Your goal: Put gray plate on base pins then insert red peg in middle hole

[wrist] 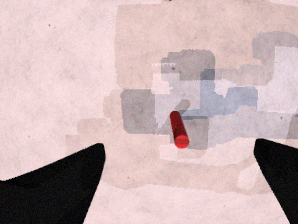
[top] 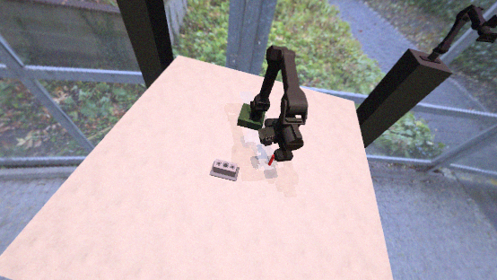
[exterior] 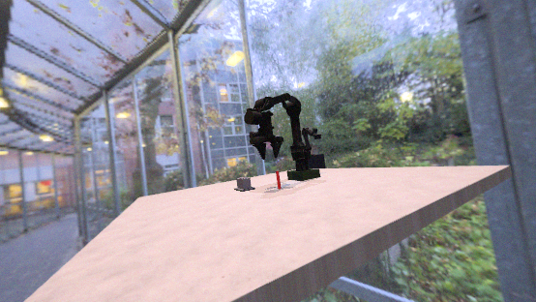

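Now: gripper tip 10 cm above the red peg, 2 cm to the right of it and 2 cm past it. Also, from my gripper tip: gray plate 17 cm to the right, 9 cm below, 8 cm ahead.
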